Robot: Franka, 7 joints.
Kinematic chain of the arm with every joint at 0, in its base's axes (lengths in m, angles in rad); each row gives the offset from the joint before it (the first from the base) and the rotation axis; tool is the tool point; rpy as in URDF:
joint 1: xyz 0 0 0.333 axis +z
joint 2: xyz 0 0 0 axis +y
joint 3: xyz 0 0 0.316 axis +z
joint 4: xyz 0.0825 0 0 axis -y
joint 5: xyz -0.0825 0 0.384 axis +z
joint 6: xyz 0 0 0 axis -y
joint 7: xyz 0.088 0 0 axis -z
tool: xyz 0 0 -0.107 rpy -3.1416 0 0
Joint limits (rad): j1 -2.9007..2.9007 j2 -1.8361..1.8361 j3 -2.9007..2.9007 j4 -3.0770..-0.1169 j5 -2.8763..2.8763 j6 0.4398..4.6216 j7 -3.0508..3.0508
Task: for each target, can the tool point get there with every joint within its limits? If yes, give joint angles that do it. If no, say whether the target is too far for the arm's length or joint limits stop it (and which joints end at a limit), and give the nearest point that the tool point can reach.
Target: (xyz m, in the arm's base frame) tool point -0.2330 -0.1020 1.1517
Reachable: yes | joints -2.1140 0.0097 -0.6451 -0.5117 -0.1399 2.6031 1.5522
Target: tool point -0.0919 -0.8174 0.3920
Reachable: yes | joints -1.4321 0.9572 -0.3856 -1.0341 0.6724 2.8657 -0.8530
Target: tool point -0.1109 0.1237 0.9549
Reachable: yes | joints -1.6318 -0.9369 -0.5432 -1.2188 -2.0615 4.0714 -1.4344
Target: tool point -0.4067 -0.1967 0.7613
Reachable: yes | joints -1.9905 -0.4507 -0.4232 -2.0981 0.5758 3.4023 -2.0210
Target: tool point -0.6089 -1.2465 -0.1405
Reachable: no: too far | nearest point -0.3564 -0.7295 0.0559 | short by 0.608 m
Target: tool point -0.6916 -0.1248 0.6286
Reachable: yes | joints -2.2911 1.0649 -1.7085 -1.2842 -0.5357 3.7410 -0.9602
